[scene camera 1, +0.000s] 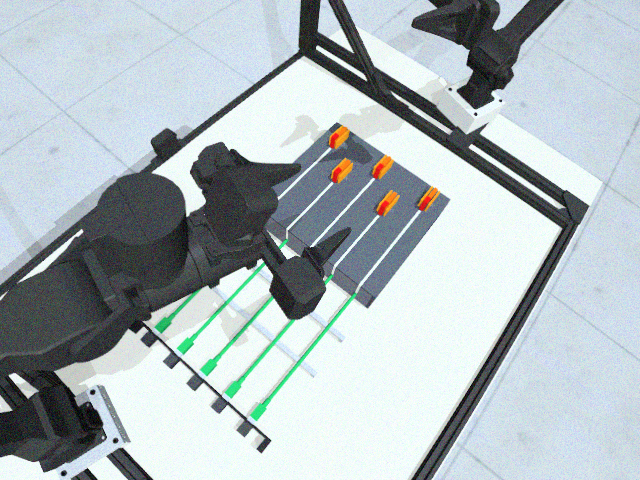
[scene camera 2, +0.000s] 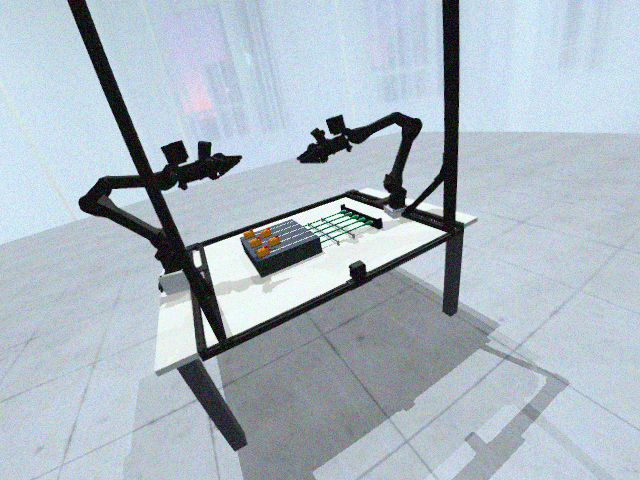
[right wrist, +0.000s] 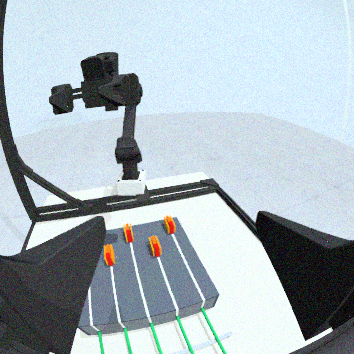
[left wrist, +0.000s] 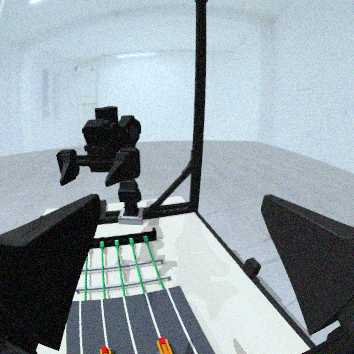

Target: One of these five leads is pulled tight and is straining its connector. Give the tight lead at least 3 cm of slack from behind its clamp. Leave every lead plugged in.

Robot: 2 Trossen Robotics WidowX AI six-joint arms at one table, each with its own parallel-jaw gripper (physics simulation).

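Frame: origin at the left arm's base, x ahead, y left, z up, level; millimetres.
Seen in the pictures: left gripper, between the fingertips: (scene camera 1: 388, 1) (scene camera 2: 241, 158) (right wrist: 71, 94) (left wrist: 184, 203); right gripper, between the fingertips: (scene camera 1: 324, 197) (scene camera 2: 298, 160) (right wrist: 182, 222) (left wrist: 81, 183); left arm's base, origin of its link: (scene camera 1: 475, 95) (scene camera 2: 175, 268) (right wrist: 130, 175); right arm's base, origin of its link: (scene camera 1: 78, 431) (scene camera 2: 397, 206) (left wrist: 131, 211).
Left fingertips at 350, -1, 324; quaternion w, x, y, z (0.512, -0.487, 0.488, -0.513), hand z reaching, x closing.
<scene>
Pixels of each thing's top centre, then the offset from my left fingertips to it, as dx, dy, dz. "spot": a spot on its surface instead.
- dark grey block, a spot on its surface: (scene camera 1: 330, 206) spot: +85, +59, -334
- black rail, a spot on its surface: (scene camera 1: 208, 386) spot: +415, +208, -356
- nearer-row clamp, centre of its top: (scene camera 1: 385, 203) (right wrist: 155, 245) +13, +118, -304
- far-row clamp, centre of its top: (scene camera 1: 427, 199) (right wrist: 170, 222) -60, +151, -304
Five leads run white across a dark grey block (scene camera 1: 330, 206) (scene camera 2: 289, 255) (right wrist: 150, 285), then green (scene camera 1: 310, 348) (left wrist: 157, 275) to green connectors (scene camera 1: 257, 411) at a black rail (scene camera 1: 208, 386) (left wrist: 125, 237). Each lead has an orange clamp with a red part, such as the nearer-row clamp (scene camera 1: 387, 203) (right wrist: 155, 246) and the far-row clamp (scene camera 1: 428, 198) (right wrist: 170, 225). All leads look nearly straight; I cannot tell which is tight. My right gripper (scene camera 1: 325, 197) (scene camera 2: 299, 158) (right wrist: 182, 222) is open, high above the block. My left gripper (scene camera 2: 239, 158) (left wrist: 184, 203) is open, high beyond the clamp side.
Two thin pale bars (scene camera 1: 326, 326) (scene camera 1: 299, 362) lie across under the green leads. A black frame (scene camera 1: 496, 338) (scene camera 2: 289, 321) edges the white table, with upright posts (scene camera 2: 450, 103) and a small black box (scene camera 2: 357, 270) on its rim. The right arm hides parts of the leads in scene camera 1.
</scene>
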